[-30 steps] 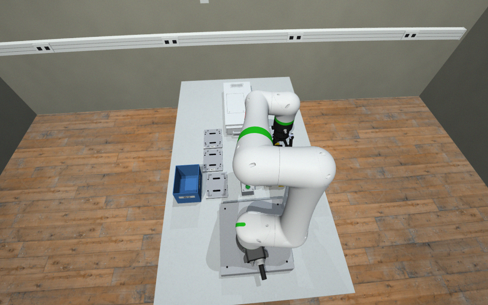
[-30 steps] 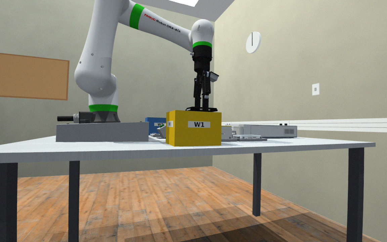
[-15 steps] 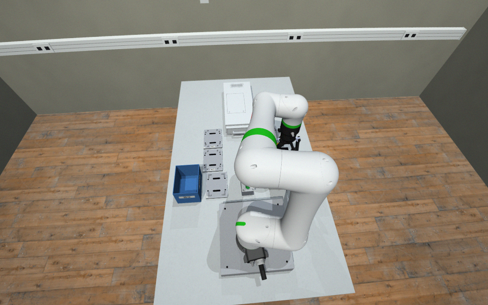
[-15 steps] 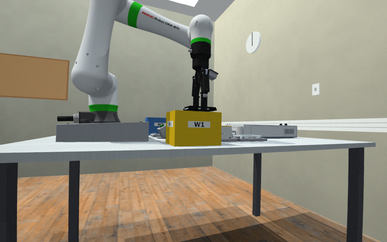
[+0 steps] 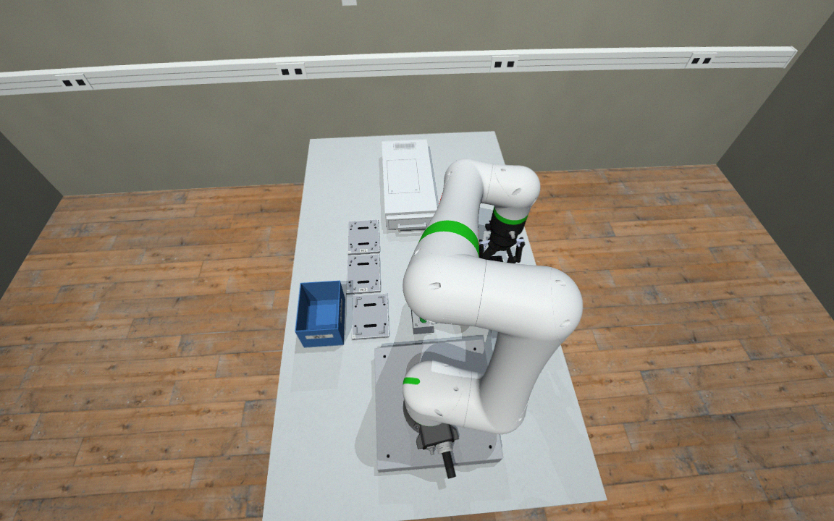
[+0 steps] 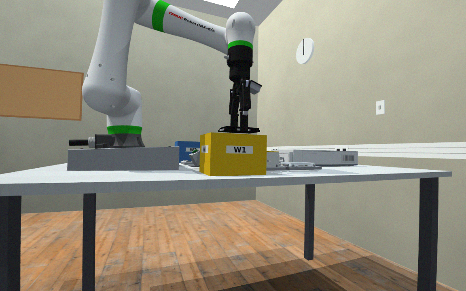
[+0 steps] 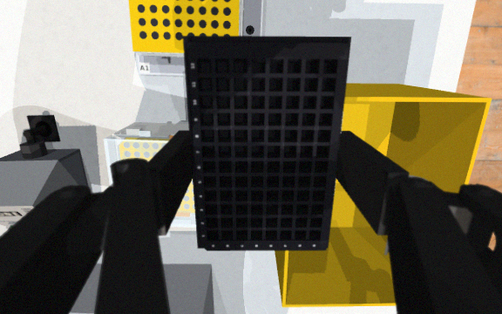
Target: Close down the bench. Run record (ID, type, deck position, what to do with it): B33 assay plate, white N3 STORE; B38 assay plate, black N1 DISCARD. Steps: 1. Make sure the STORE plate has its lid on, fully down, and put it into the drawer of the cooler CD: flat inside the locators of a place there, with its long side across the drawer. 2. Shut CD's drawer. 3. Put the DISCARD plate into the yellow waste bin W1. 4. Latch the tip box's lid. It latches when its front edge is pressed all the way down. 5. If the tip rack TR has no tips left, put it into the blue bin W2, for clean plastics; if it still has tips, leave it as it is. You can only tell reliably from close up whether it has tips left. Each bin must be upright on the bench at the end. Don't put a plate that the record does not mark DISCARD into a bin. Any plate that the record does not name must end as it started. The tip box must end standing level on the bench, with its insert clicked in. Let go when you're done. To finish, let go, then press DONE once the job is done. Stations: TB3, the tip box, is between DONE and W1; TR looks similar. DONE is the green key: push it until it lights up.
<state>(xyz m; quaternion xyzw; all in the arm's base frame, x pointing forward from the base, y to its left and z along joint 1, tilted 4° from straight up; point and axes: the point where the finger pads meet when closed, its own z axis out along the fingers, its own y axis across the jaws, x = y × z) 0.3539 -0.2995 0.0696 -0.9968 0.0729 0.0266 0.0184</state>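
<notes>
Right now my hand is 70 mm past the yellow bin W1, 70 mm to the left of it and 130 mm above it. Round my hand: tip rack TR 120 mm ahead, 30 mm to the left, 110 mm below; black assay plate 20 mm below; N4 nest label 50 mm ahead, 50 mm to the left, 150 mm below.
</notes>
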